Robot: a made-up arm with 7 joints.
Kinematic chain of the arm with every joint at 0, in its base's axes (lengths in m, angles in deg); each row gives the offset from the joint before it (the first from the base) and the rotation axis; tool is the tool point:
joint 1: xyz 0.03 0.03 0.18 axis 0 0.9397 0.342
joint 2: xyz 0 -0.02 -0.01 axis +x
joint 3: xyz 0 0.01 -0.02 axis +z
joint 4: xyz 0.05 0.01 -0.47 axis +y
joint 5: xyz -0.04 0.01 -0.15 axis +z
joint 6: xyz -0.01 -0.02 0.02 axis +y
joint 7: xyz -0.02 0 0.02 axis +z
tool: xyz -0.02 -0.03 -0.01
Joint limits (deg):
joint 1: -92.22..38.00
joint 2: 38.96..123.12
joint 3: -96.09..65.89
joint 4: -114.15..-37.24
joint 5: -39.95..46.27
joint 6: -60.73..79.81
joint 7: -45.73..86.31
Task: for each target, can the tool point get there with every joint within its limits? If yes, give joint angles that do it. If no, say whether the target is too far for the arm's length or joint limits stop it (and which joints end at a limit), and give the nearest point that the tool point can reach.
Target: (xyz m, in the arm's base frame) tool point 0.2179 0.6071 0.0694
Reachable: yes | joints -26.45 86.42 -67.51 -69.52 -20.99 6.06 11.89
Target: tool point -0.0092 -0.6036 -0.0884
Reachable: no: joint limits stop it (at a limit: joint 1, joint 2, joint 4, joint 5, joint 6) | nearest point -0.2828 0.0950 -0.2171 | short by 0.761 m
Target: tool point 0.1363 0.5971 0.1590
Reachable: yes | joints -0.30 100.51 -35.96 -65.98 33.42 -48.60 39.39
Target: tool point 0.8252 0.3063 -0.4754
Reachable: no: too far | nearest point 0.5337 0.2564 -0.2165 | short by 0.393 m
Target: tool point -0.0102 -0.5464 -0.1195
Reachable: no: joint limits stop it (at a limit: joint 2, joint 4, joint 5, joint 6) | nearest point -0.1871 0.1152 -0.2736 | short by 0.702 m
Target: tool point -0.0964 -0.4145 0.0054
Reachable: no: joint limits stop it (at a limit: joint 1, joint 2, joint 4, joint 5, joint 6) | nearest point -0.3100 0.0924 -0.1876 | short by 0.583 m
